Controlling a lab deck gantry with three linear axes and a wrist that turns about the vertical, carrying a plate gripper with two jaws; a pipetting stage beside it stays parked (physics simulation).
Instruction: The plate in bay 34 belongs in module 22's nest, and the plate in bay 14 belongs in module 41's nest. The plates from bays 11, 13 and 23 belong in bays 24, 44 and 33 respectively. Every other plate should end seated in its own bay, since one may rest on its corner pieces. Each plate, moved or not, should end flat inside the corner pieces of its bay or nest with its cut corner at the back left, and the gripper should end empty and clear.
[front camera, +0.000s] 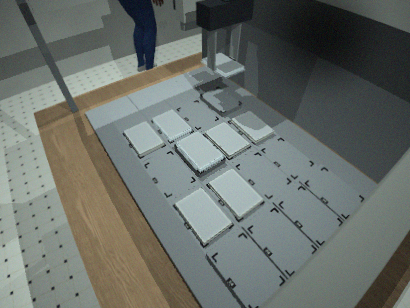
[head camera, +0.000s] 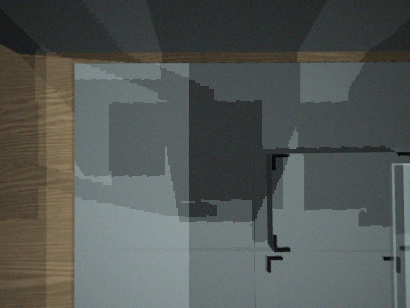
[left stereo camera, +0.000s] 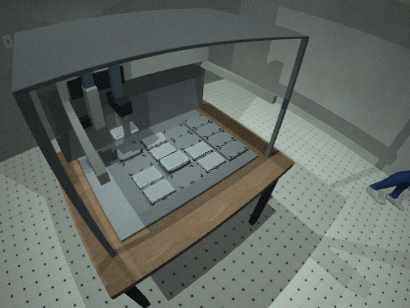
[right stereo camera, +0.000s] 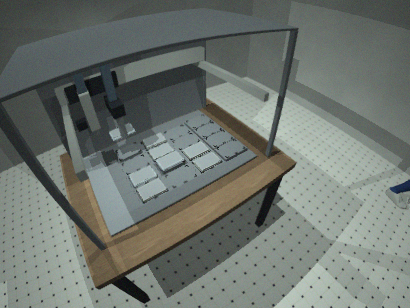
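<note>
The gripper (front camera: 222, 64) is visible, together with a bay 24 (front camera: 290, 248). Also visible: a module 41's nest (head camera: 315, 201) and a roof (left stereo camera: 43, 56).
</note>
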